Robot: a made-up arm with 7 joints.
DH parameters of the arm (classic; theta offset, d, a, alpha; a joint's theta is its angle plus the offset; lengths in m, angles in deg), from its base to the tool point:
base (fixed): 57.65 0 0.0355 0
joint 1: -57.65 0.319 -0.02 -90
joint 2: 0 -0.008 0.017 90
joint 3: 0 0.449 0.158 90
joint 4: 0 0.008 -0.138 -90
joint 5: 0 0.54 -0.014 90
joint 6: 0 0.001 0.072 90
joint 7: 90 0.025 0.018 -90
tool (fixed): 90 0.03 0 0
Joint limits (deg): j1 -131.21..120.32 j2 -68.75..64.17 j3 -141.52..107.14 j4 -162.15..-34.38 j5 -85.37..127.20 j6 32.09..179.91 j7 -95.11..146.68
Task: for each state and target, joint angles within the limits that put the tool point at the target. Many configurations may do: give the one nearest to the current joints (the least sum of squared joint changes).
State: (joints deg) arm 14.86 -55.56 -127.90 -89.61 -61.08 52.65 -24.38
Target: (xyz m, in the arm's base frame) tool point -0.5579 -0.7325 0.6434
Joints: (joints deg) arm 16.70 -40.47 -119.56 -75.45 -62.61 54.43 -24.91
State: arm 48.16 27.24 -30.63 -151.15 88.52 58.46 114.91
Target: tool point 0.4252 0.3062 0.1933
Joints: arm 55.26 9.17 -23.96 -161.47 86.65 54.79 113.45
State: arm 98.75 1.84 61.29 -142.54 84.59 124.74 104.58
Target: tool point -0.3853 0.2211 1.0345
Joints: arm 102.16 -42.96 30.76 -117.41 85.24 128.53 103.72
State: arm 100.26 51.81 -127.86 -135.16 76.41 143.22 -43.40
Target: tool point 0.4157 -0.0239 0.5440
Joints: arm 116.03 64.17 -125.56 -162.15 85.24 145.97 -41.19
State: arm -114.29 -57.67 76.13 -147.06 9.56 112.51 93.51
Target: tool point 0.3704 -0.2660 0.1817
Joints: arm -130.80 -61.74 103.16 -162.15 7.02 108.39 94.87
